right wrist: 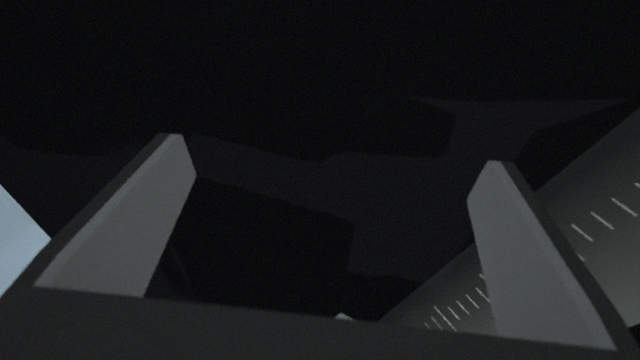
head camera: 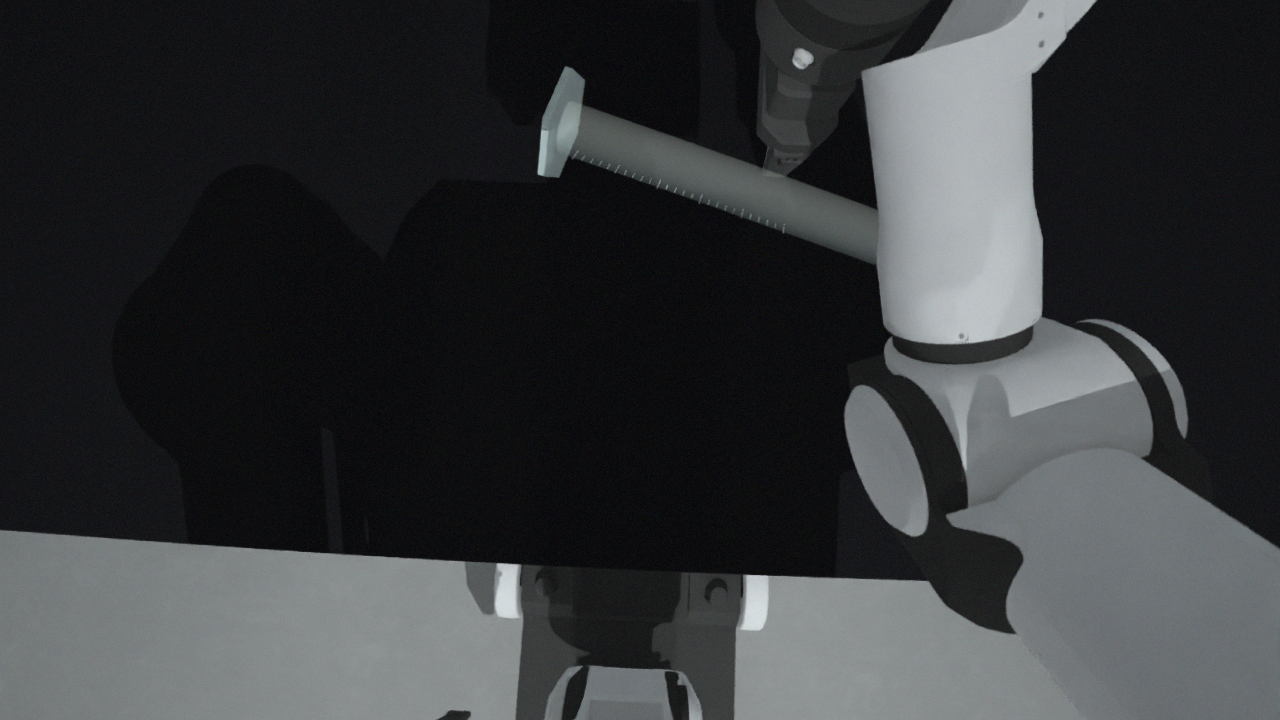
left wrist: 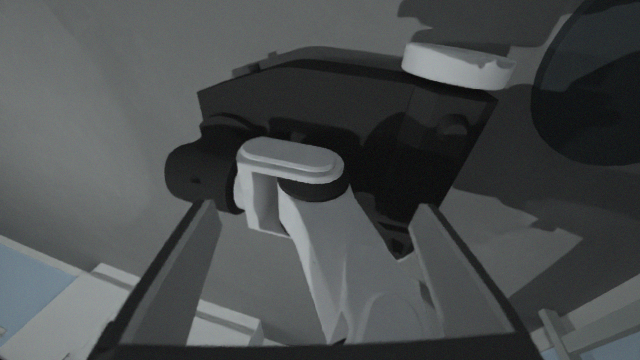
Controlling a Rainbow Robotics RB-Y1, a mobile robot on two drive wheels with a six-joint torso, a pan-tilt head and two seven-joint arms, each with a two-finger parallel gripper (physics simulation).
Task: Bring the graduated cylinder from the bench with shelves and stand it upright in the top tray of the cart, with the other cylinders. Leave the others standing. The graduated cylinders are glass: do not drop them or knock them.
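Frame: origin at the robot's base, x back, y left, z down, level; centimetres.
Seen in the pictures: left gripper, between the fingertips: (left wrist: 318, 214); right gripper, between the fingertips: (right wrist: 330, 167) (head camera: 777, 110).
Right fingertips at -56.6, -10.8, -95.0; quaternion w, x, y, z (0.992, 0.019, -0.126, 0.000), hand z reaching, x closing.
Note:
A point is followed by its place in that frame, as x, y, z.
The graduated cylinder (head camera: 689, 168) {-49.2, -3.0, -97.0} (right wrist: 615, 260) {-48.9, -11.5, -96.4} lies on its side on the black bench top (head camera: 71, 358) {-31.9, 50.6, -91.6}. In the head view its pale foot points left, and my right arm hides its other end. My right gripper (head camera: 780, 162) (right wrist: 330, 167) {-56.6, -10.8, -95.0} is open and empty. In the head view a fingertip overlaps the far side of the tube near its middle. In the right wrist view the tube passes behind the right-hand finger, outside the gap; contact cannot be told. My left gripper (left wrist: 318, 214) {16.7, 23.2, -54.5} is open and empty, away from the cylinder. The cart and its cylinders do not show.
The bench's front edge crosses the lower head view, with my base (head camera: 626, 617) {6.5, 0.7, -18.7} close below it. My right forearm (head camera: 957, 197) {-37.3, -13.0, -115.2} hangs over the bench. The left wrist view shows a white wheel (left wrist: 457, 67) and a dark round disc (left wrist: 595, 100) on the floor.

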